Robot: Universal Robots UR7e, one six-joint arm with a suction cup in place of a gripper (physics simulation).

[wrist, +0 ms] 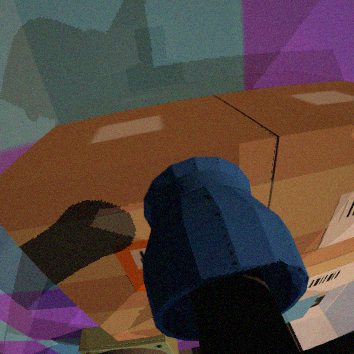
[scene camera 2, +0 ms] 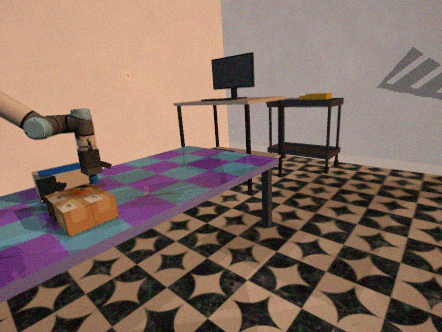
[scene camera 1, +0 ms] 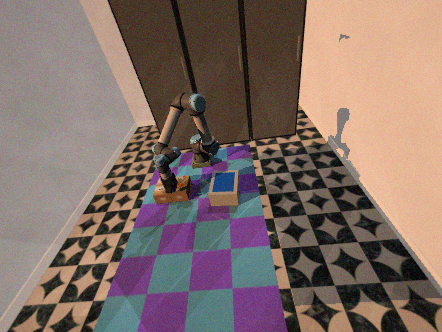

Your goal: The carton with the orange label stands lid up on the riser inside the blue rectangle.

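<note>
The carton with the orange label stands label up among several brown cartons on the checkered table, pressed close to its neighbour. The orange label is partly covered by the cup in the wrist view. My gripper, a blue suction cup, hangs low over that carton with a dark shadow beside it; it looks slightly apart and holds nothing. The pale riser with the blue rectangle on its top stands beside the cartons and is partly hidden behind them in scene camera 2.
A neighbouring carton with a white label touches the target carton. The checkered table carries them. A dark cabinet stands behind the arm. A desk with a monitor and a cart stand beyond the table.
</note>
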